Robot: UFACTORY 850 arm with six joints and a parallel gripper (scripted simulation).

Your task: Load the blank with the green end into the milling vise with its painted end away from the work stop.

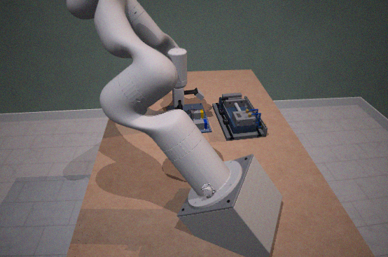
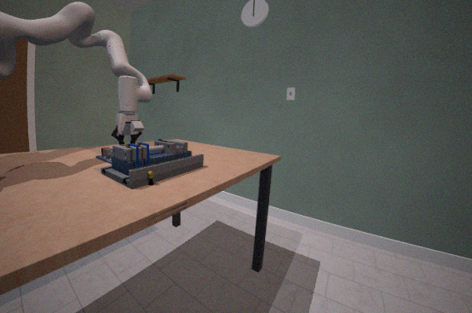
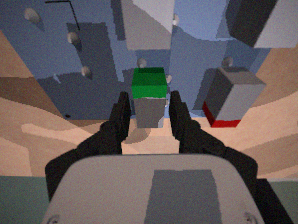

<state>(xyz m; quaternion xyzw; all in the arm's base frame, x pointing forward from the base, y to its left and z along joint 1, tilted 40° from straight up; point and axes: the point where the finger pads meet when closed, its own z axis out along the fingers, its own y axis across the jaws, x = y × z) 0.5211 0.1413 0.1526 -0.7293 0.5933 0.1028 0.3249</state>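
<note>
Right now my hand is 20 mm above the green-ended blank. Round my hand: red-ended blank (90 mm behind, 20 mm to the right, 20 mm below); then blue infeed plate (40 mm to the right, 40 mm below, 20 mm ahead); then yellow-ended blank (90 mm to the right, 30 mm ahead, 20 mm below).
</note>
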